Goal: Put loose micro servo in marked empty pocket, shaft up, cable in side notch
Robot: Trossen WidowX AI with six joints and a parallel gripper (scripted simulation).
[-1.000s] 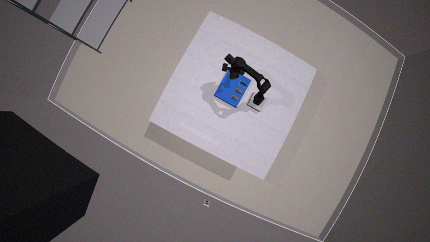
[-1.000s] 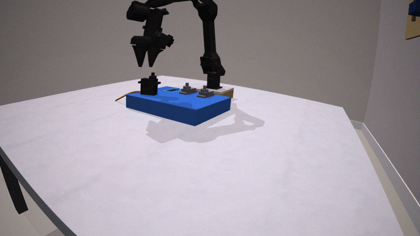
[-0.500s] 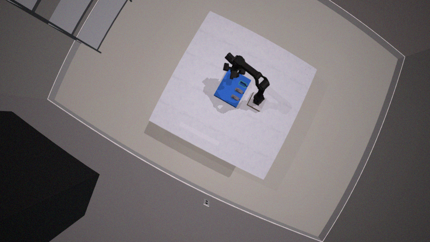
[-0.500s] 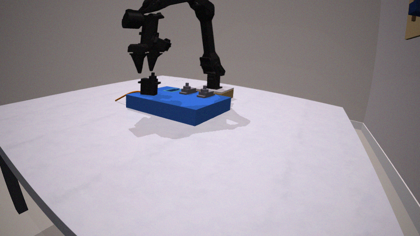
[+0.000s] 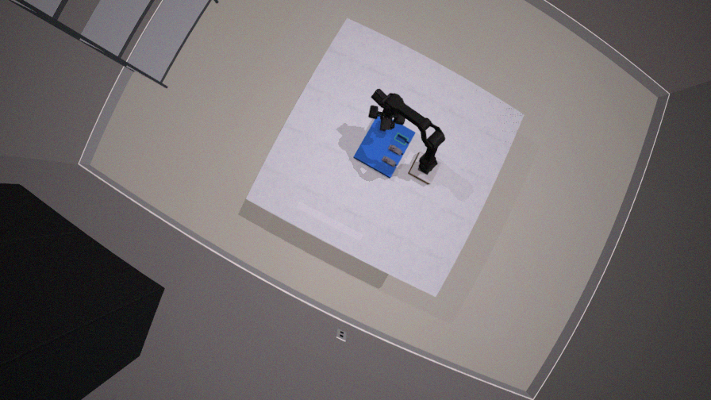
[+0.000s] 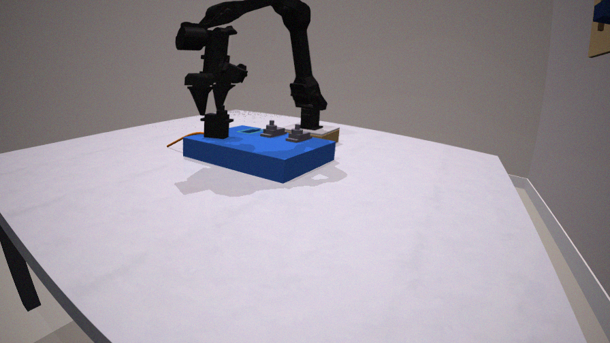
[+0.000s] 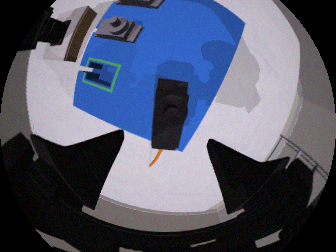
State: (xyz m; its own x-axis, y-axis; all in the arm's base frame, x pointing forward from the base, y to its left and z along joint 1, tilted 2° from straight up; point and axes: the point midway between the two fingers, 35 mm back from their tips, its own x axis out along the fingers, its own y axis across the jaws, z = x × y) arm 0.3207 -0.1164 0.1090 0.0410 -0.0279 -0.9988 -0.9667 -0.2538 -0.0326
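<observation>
Now: gripper tip 10 cm to the right of the blue deck, 8 cm above it and 2 cm past it.
</observation>
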